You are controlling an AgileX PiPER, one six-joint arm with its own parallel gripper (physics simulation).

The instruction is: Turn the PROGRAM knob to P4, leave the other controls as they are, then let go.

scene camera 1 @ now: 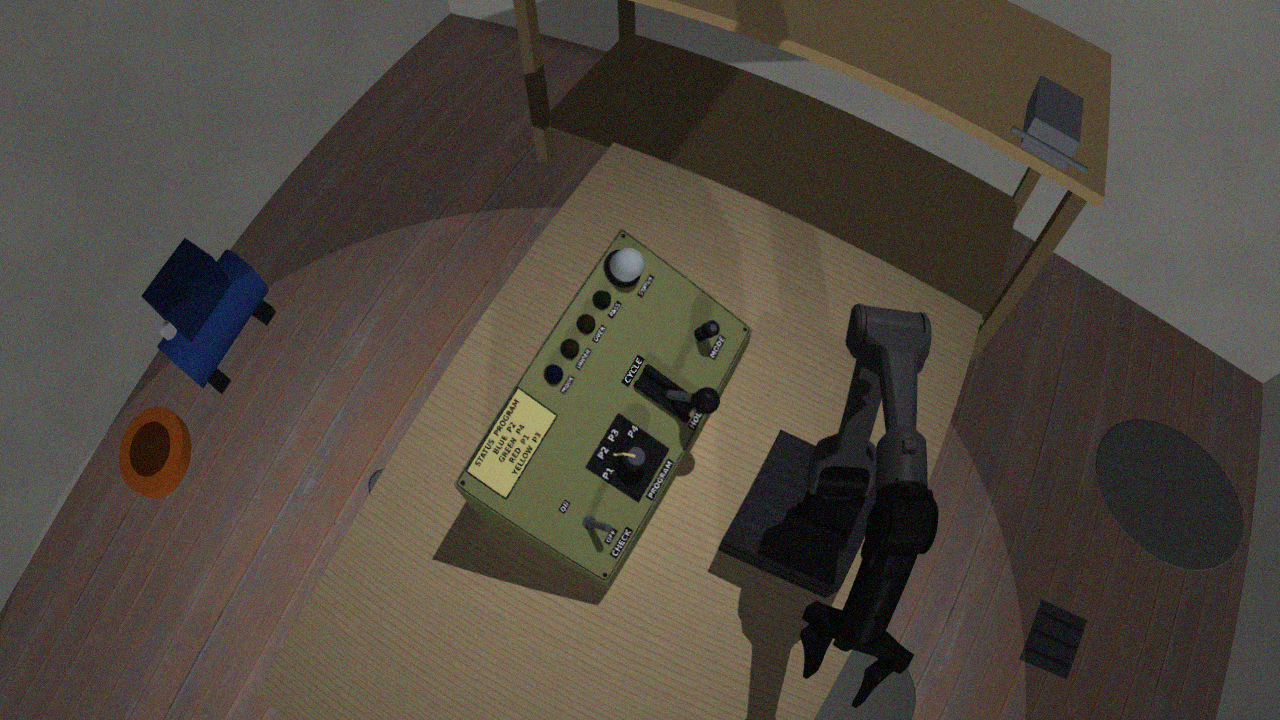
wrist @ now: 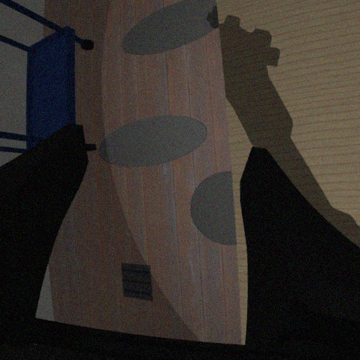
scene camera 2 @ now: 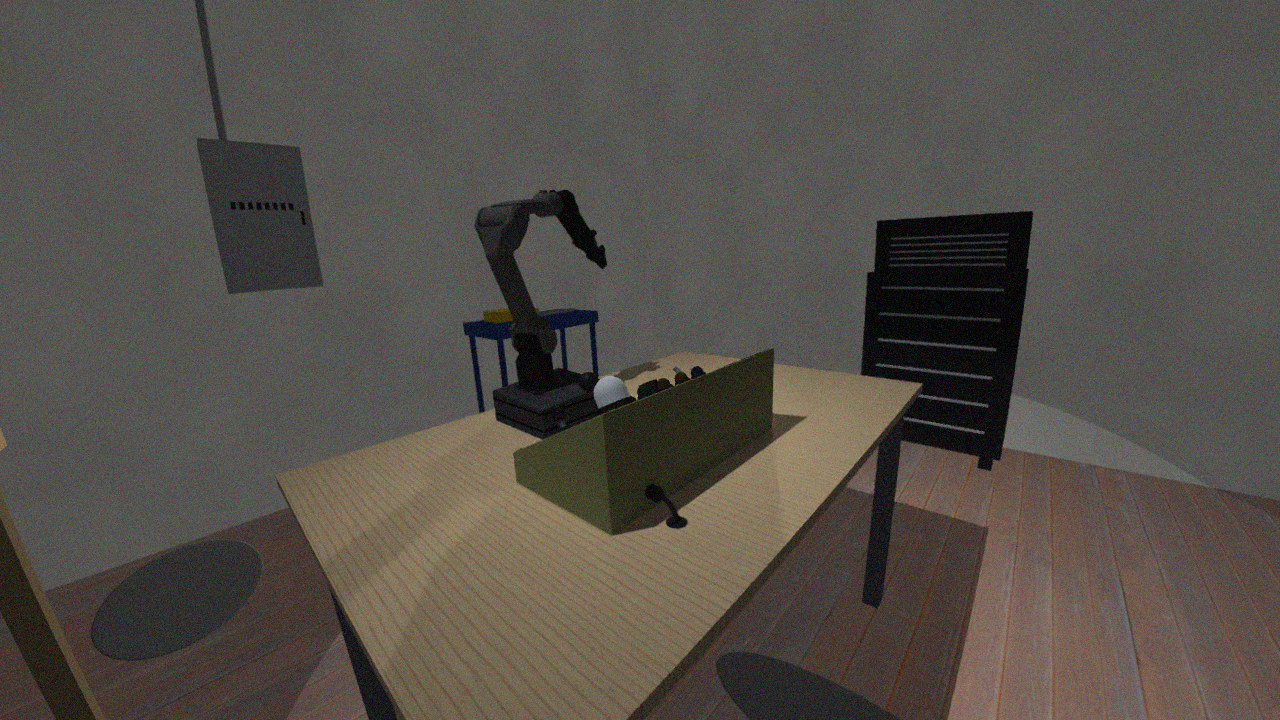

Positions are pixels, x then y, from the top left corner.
Scene:
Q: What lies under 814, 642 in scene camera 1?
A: My gripper.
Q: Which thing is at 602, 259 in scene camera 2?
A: My gripper.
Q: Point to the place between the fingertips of my gripper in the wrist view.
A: At 165, 154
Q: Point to a cycle lever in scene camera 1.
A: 706, 400

